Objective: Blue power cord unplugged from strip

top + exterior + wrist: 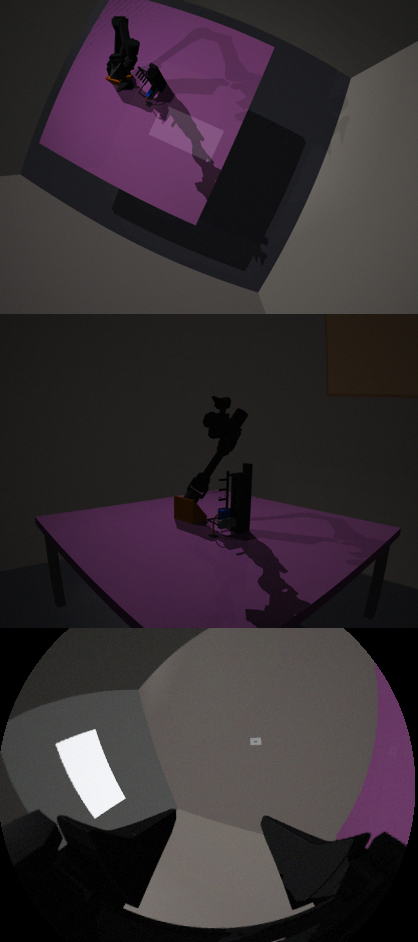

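Right now the blue plug is 43 cm below my gripper tip, 10 cm to the left of it and 2 cm ahead of it. Also, from my gripper tip: dark power strip: 40 cm below, 17 cm to the left, 4 cm ahead.
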